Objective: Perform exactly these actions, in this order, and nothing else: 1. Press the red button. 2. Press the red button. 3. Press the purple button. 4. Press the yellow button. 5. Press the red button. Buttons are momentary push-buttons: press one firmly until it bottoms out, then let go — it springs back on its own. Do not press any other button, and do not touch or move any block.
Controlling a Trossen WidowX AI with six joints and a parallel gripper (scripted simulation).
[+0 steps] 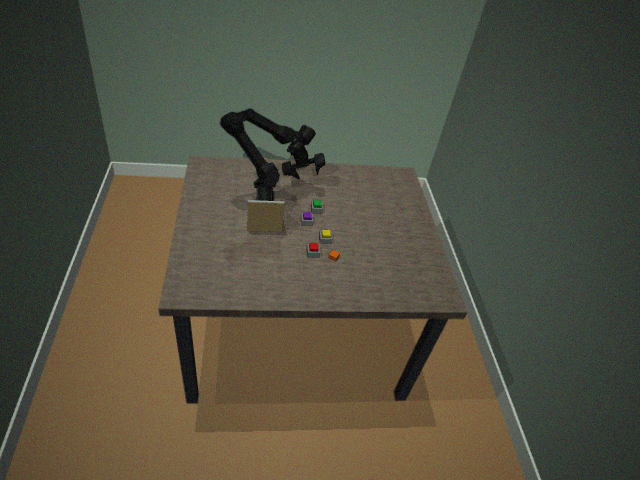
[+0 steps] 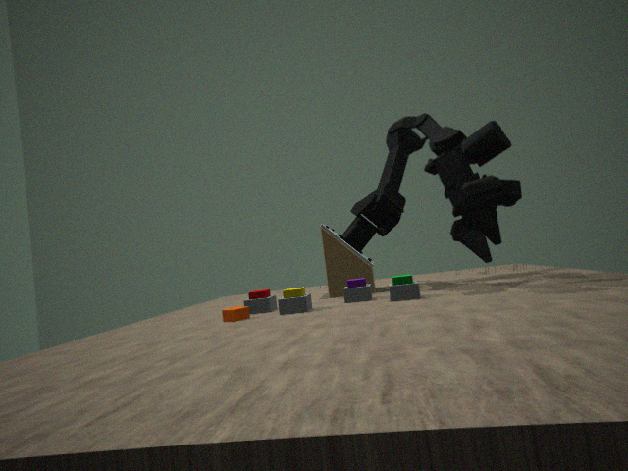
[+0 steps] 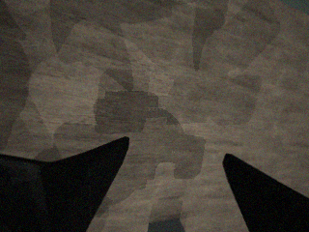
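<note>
Right now my gripper tip is 42 cm to the left of the red button and 2 cm above it. Round my gripper tip: purple button (24 cm to the right, 2 cm below, 2 cm behind); yellow button (34 cm to the right, 5 cm ahead, 2 cm below); green button (16 cm to the right, 3 cm ahead, 2 cm below).
</note>
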